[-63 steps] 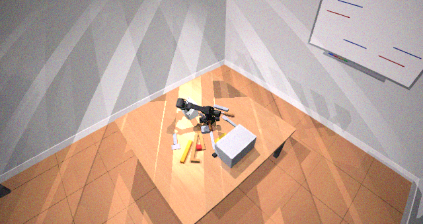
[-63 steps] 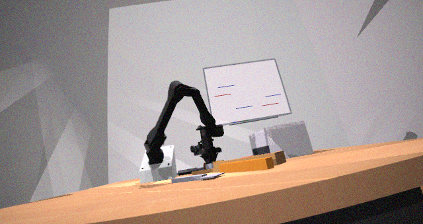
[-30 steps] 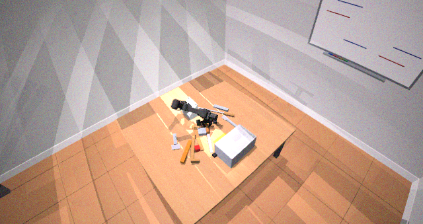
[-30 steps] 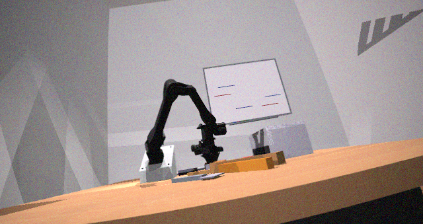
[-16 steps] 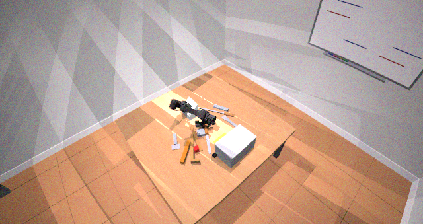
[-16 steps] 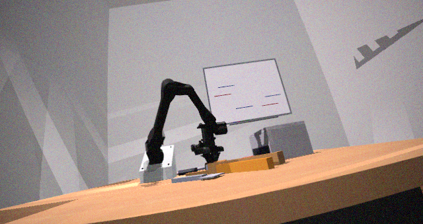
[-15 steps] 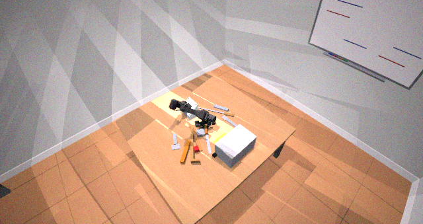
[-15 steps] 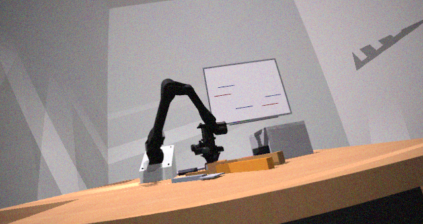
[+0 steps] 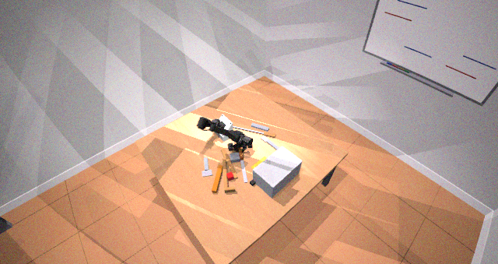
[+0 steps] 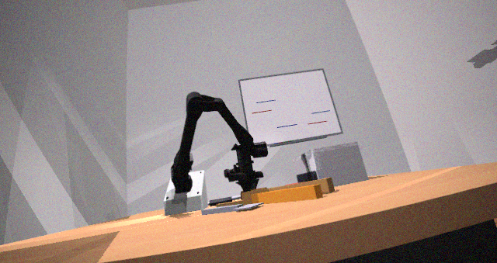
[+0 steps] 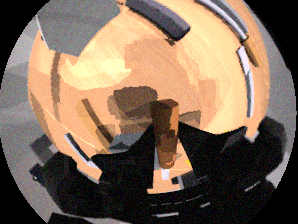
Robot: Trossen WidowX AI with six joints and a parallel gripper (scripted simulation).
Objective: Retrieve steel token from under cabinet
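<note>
Right now my gripper tip is 20 mm short of the grey block, 70 mm to the left of it and 10 mm below it. The rest, counted from my gripper tip: orange bar: 90 mm ahead, 280 mm to the right; then thin wooden stick: 30 mm ahead, 130 mm to the right; then red block: 140 mm ahead, 200 mm to the right, 10 mm above.
</note>
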